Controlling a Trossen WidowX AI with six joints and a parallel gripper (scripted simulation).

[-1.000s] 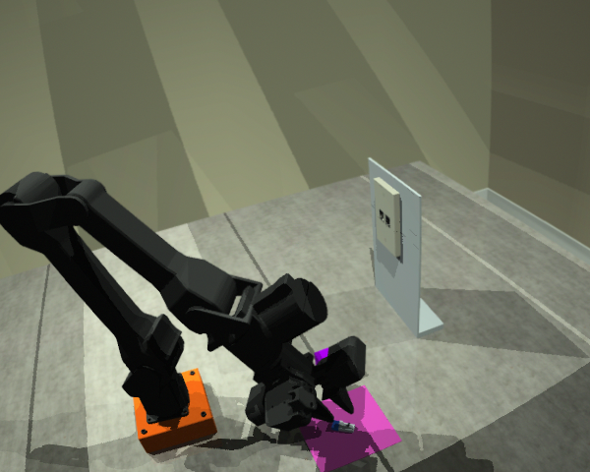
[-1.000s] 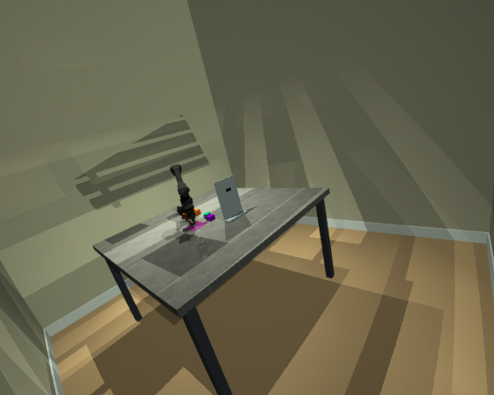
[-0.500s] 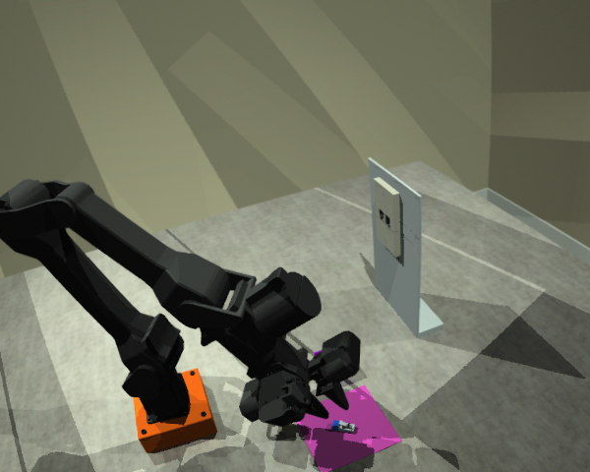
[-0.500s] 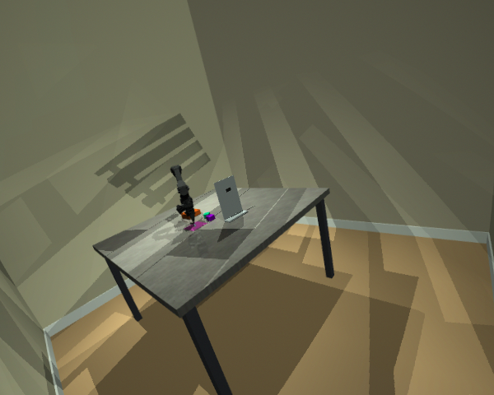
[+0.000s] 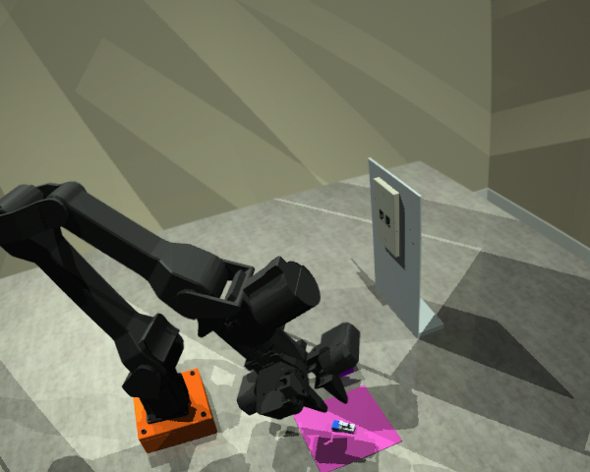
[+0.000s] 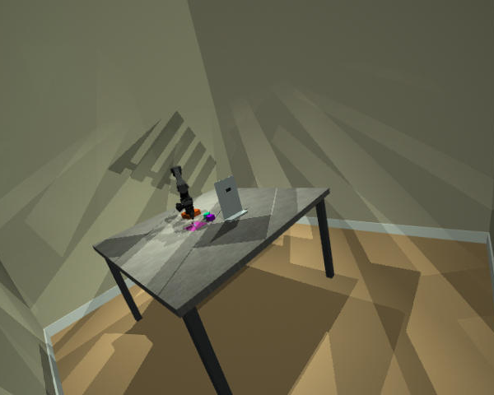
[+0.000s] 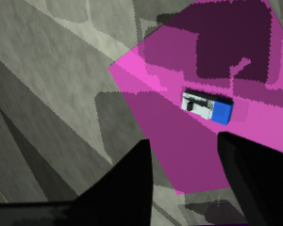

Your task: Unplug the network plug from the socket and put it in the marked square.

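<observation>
My gripper tip is 40 mm above the network plug, 10 mm to the left of it and 10 mm short of it. The rest, counted from my gripper tip: green block: 140 mm to the left, 50 mm behind, 40 mm below; marked square: 50 mm below, 10 mm ahead; purple block: 110 mm to the left, 40 mm below, 30 mm ahead.
</observation>
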